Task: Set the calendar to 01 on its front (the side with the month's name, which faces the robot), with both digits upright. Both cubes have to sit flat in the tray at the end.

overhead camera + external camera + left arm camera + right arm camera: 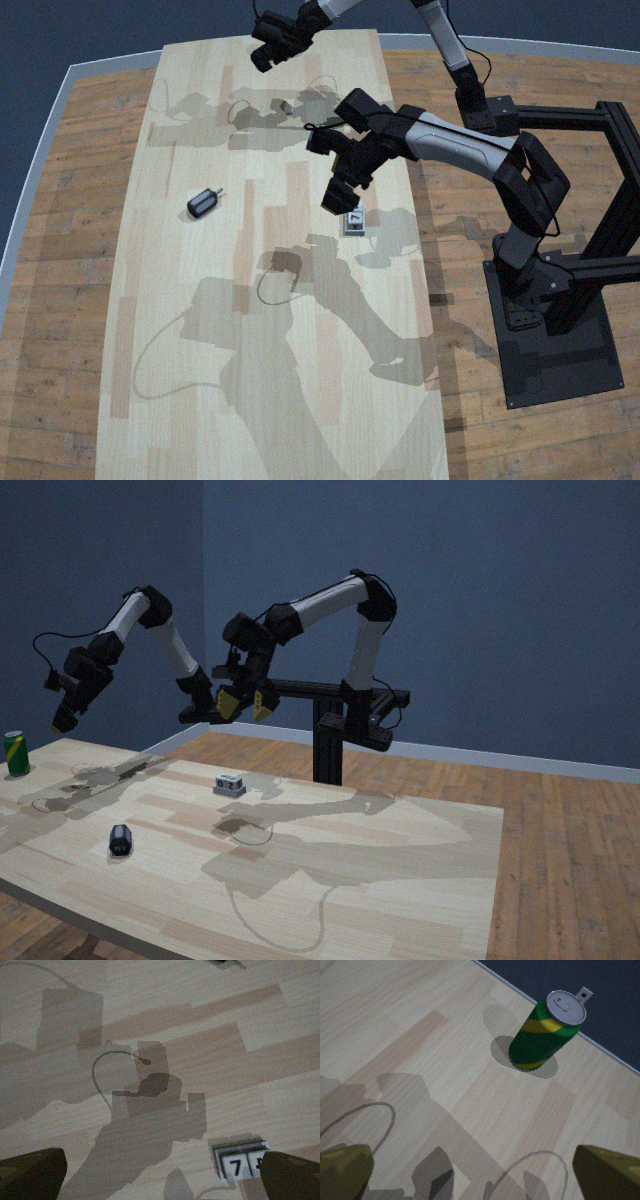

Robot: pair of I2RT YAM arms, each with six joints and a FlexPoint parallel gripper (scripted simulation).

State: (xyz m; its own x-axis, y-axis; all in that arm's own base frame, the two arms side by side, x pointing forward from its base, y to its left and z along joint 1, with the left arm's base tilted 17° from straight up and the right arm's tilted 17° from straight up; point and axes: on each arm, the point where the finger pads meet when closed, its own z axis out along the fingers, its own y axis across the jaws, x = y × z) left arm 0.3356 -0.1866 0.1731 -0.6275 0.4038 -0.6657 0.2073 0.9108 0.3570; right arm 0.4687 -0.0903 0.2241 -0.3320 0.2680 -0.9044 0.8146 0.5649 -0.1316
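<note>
Now: left hand 210 mm above the grey tray, 80 mm to the left of it and 50 mm past it. From my left hand the other things lie so: can: 710 mm to the right, 160 mm below, 130 mm ahead; then dark object: 290 mm ahead, 200 mm below, 140 mm to the right.
</note>
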